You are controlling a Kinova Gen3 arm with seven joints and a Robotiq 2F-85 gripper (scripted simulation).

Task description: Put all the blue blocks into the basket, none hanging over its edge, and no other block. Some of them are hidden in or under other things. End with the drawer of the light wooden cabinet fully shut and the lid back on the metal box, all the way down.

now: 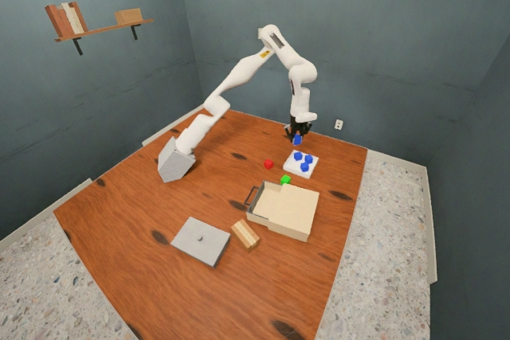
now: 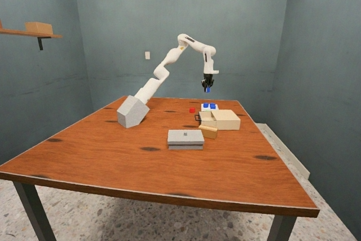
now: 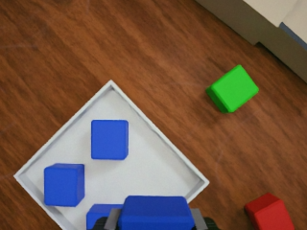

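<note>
The white basket lies 18 cm below my hand, 4 cm to the left of it and 2 cm ahead of it. From my hand the other things lie so: light wooden cabinet 24 cm to the right, 16 cm below, 14 cm ahead; then green block 17 cm below, 11 cm to the right, 5 cm ahead; then red block 17 cm below, 10 cm behind, 9 cm to the right.
</note>
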